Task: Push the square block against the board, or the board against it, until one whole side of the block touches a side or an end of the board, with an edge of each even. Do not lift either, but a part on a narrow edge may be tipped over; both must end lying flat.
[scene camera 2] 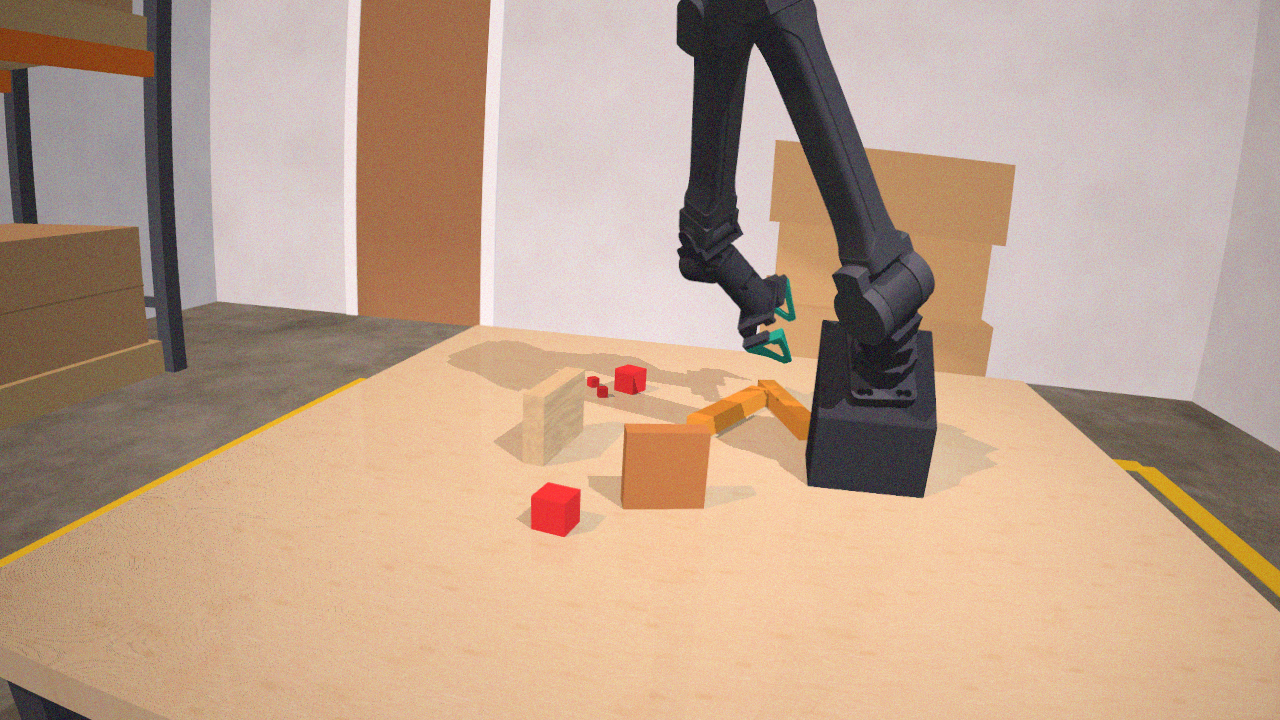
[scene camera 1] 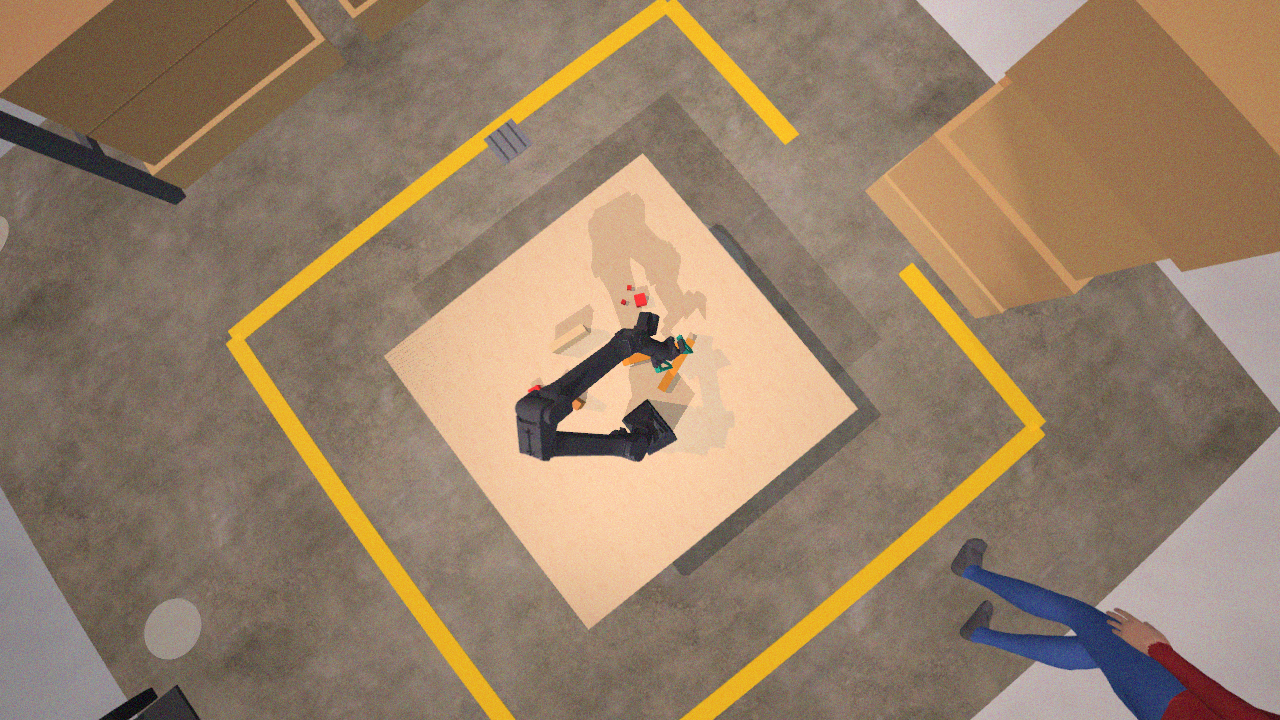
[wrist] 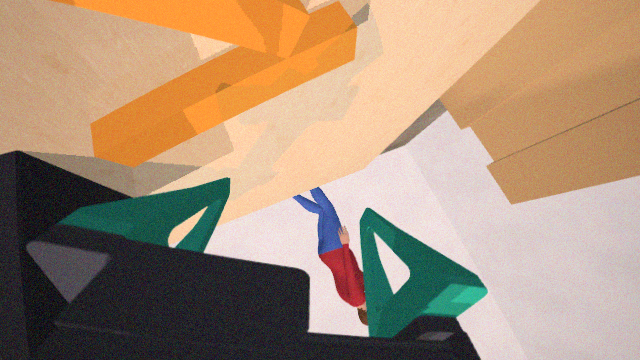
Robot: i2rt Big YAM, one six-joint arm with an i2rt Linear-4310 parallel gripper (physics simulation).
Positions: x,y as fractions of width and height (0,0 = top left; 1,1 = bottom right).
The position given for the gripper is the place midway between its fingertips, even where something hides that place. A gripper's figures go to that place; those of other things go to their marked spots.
The gripper (scene camera 2: 0.62,0.47): 118 cm from the lens. An orange-brown square block (scene camera 2: 0.52,0.65): 82 cm from the lens.
